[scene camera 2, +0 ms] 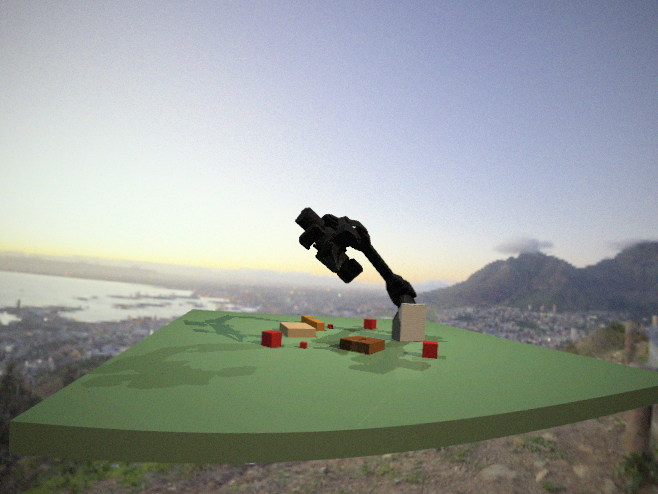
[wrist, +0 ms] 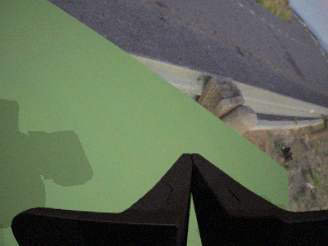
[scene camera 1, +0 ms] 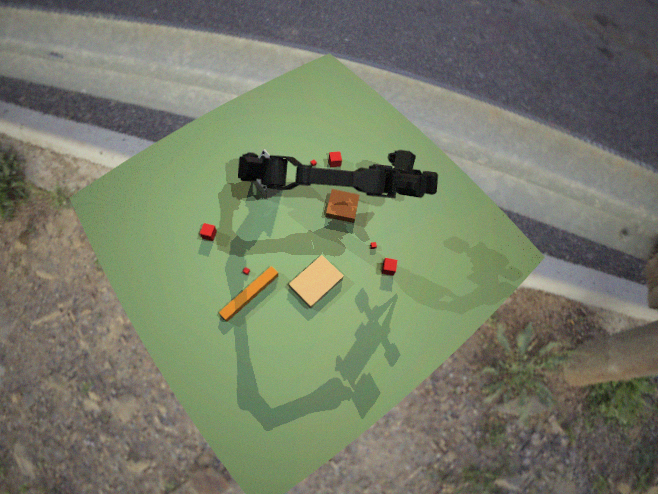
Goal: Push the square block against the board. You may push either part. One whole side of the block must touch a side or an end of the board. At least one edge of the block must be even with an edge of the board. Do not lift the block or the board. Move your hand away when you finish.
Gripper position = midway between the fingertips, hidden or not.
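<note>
Scene camera 2 shows the gripper (scene camera 2: pixel 336 271), which is shut and holds nothing. Scene camera 1 shows the gripper (scene camera 1: pixel 420 177) along with a brown square block (scene camera 1: pixel 342 205), a tan block (scene camera 1: pixel 318 279) and an orange board (scene camera 1: pixel 246 296). In the wrist view the gripper (wrist: pixel 189 161) appears again, but the brown square block is out of frame in the wrist view, and the tan block is out of frame in the wrist view too.
</note>
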